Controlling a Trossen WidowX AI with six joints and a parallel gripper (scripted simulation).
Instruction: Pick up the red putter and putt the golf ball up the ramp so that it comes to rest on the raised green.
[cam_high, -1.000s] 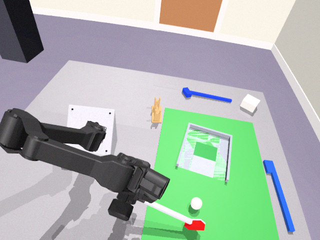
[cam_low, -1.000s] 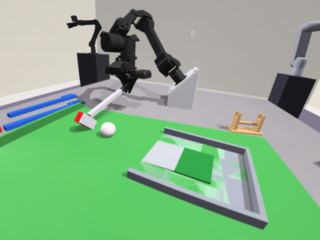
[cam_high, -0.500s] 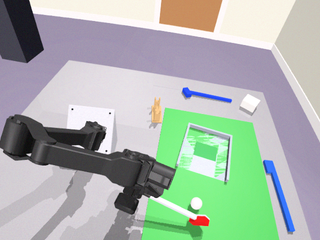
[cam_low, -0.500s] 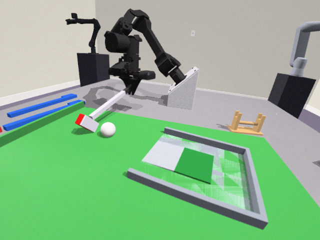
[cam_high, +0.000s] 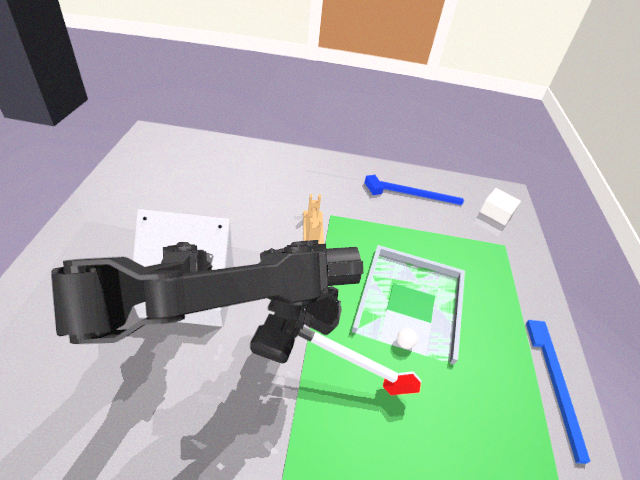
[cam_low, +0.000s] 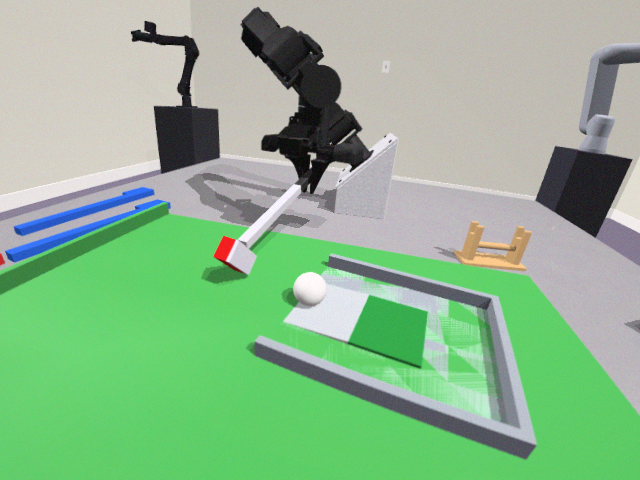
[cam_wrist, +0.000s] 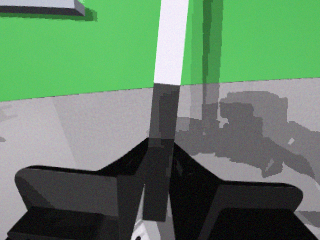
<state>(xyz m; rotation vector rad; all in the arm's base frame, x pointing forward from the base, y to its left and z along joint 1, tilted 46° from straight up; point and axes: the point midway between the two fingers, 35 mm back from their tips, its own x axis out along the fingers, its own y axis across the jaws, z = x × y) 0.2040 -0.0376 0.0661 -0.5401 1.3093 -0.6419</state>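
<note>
Now: the red putter 120 mm ahead of my gripper tip and 10 mm to the right of it. The rest, counted from my gripper tip: mat 280 mm ahead, 80 mm below, 70 mm to the left; white golf ball 240 mm ahead, 80 mm to the left, 60 mm below; white cube 590 mm to the left, 500 mm ahead, 60 mm below.
</note>
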